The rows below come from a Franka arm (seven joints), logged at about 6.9 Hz.
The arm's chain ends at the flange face. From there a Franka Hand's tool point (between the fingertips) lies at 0.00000 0.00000 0.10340 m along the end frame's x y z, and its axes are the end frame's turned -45 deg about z.
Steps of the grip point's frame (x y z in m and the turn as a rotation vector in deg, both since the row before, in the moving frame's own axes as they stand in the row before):
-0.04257, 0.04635, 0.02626, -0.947, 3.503, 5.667
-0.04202, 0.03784, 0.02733, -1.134, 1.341, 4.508
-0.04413, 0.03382, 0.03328, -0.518, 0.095, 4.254
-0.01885, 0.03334, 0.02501, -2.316, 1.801, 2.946
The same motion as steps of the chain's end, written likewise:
-0.00315, 0.06585, 0.02647, 1.807, 3.147, 5.667
-0.00612, 0.05661, 0.02738, 0.146, 1.750, 4.508
-0.00805, 0.05455, 0.03328, -0.299, 0.433, 4.254
0.00501, 0.03611, 0.02515, -0.364, 2.911, 2.946

